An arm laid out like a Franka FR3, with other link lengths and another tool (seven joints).
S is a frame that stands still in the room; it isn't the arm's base.
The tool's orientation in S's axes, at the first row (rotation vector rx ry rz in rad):
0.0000 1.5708 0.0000
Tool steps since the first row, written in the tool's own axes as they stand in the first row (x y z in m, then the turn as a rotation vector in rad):
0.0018 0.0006 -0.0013 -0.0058 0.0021 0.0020
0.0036 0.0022 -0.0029 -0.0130 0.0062 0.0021
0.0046 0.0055 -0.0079 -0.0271 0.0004 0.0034
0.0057 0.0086 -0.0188 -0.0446 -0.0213 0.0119
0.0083 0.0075 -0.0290 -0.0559 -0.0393 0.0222
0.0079 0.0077 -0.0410 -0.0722 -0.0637 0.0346
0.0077 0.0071 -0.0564 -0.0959 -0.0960 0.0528
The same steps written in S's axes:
-0.0013 0.0006 -0.0018 0.0020 0.0021 0.0058
-0.0029 0.0022 -0.0036 0.0021 0.0062 0.0130
-0.0079 0.0055 -0.0046 0.0034 0.0004 0.0271
-0.0188 0.0086 -0.0057 0.0119 -0.0213 0.0446
-0.0290 0.0075 -0.0083 0.0222 -0.0393 0.0559
-0.0410 0.0077 -0.0079 0.0346 -0.0637 0.0722
-0.0564 0.0071 -0.0077 0.0528 -0.0960 0.0959

